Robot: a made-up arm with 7 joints.
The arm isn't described. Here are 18 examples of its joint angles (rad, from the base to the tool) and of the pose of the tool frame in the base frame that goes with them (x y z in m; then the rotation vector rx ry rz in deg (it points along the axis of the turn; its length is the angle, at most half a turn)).
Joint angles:
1: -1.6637 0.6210 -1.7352 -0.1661 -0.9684 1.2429 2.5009
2: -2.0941 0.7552 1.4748 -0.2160 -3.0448 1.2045 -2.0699
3: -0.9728 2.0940 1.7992 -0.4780 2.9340 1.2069 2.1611
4: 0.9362 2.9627 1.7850 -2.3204 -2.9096 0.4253 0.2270
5: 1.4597 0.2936 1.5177 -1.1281 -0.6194 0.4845 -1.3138
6: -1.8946 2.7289 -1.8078 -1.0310 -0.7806 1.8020 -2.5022
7: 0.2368 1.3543 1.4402 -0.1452 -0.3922 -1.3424 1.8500
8: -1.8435 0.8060 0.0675 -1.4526 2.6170 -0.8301 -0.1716
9: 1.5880 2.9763 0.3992 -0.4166 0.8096 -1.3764 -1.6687
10: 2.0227 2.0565 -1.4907 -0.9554 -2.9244 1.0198 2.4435
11: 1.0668 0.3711 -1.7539 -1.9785 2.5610 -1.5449 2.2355
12: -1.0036 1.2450 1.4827 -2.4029 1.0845 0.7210 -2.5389
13: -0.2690 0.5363 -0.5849 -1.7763 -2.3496 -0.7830 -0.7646
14: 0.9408 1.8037 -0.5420 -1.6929 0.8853 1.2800 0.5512
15: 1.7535 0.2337 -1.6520 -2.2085 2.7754 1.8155 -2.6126
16: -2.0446 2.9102 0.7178 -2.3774 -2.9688 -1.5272 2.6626
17: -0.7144 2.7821 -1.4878 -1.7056 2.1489 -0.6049 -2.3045
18: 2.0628 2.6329 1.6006 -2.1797 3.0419 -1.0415 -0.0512
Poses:
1: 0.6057 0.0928 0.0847 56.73 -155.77 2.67
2: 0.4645 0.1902 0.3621 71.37 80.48 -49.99
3: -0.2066 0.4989 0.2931 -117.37 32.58 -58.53
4: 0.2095 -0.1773 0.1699 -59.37 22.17 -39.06
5: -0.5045 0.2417 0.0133 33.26 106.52 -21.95
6: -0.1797 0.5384 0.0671 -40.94 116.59 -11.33
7: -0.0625 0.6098 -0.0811 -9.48 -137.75 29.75
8: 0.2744 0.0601 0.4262 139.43 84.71 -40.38
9: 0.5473 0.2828 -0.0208 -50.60 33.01 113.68
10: -0.1498 0.5064 0.2397 -86.18 53.24 -61.19
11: -0.2788 -0.2294 -0.1831 -33.61 5.44 -124.14
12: -0.0456 0.2574 0.1509 -164.88 20.19 -22.22
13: 0.3359 0.0020 -0.2976 -57.67 10.52 92.55
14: -0.0062 0.4261 -0.1882 48.51 56.35 4.19
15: -0.1890 -0.2916 -0.0456 -66.75 -129.52 87.06
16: -0.3032 -0.0423 0.0364 -116.71 44.41 -87.81
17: -0.0294 0.4046 0.2237 118.96 14.98 -67.21
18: 0.3188 0.0566 -0.1515 -43.95 -51.80 55.81
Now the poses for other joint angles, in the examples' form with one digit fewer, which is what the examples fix.
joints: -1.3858 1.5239 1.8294 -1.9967 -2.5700 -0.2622 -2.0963
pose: -0.160 0.358 0.082 21.5 95.1 5.6
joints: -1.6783 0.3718 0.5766 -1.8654 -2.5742 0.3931 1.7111
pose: 0.280 0.063 0.321 -60.1 130.0 -54.0
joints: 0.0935 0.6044 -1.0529 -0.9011 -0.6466 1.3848 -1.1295
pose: 0.056 0.151 -0.563 50.8 80.5 -124.6
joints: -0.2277 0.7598 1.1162 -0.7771 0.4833 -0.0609 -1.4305
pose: 0.185 0.506 -0.256 83.7 -40.2 6.1
